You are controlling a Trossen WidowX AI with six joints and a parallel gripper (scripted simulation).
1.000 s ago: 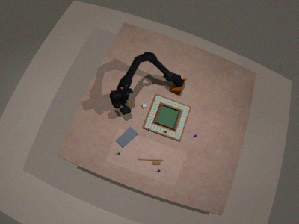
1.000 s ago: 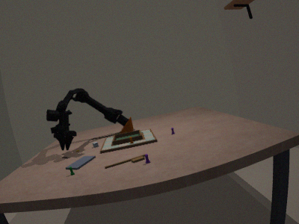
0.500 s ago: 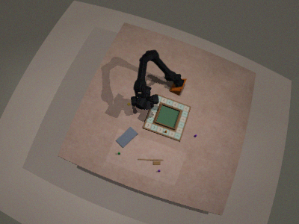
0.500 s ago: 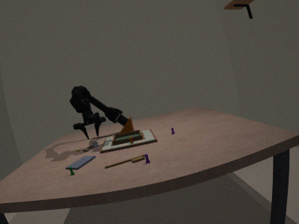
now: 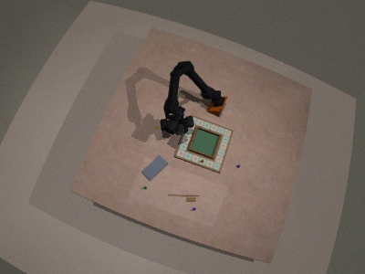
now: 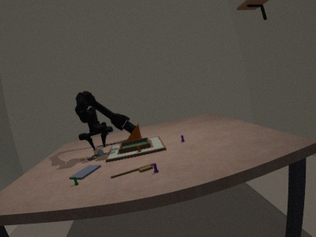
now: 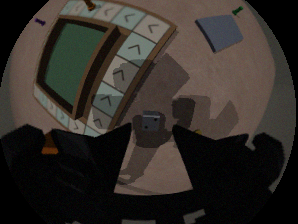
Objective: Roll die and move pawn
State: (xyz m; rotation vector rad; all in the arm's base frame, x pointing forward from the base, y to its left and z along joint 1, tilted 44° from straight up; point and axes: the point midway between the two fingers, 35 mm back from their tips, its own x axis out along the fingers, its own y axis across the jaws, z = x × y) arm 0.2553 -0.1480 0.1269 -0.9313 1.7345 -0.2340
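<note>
Right now my gripper tip is 30 mm above the pale die. The rest, counted from my gripper tip: green dice tray: 10 mm ahead, 190 mm to the left, 30 mm below; orange pawn: 130 mm ahead, 210 mm to the left, 10 mm below; yellow piece: 20 mm ahead, 110 mm to the right, 40 mm below.
</note>
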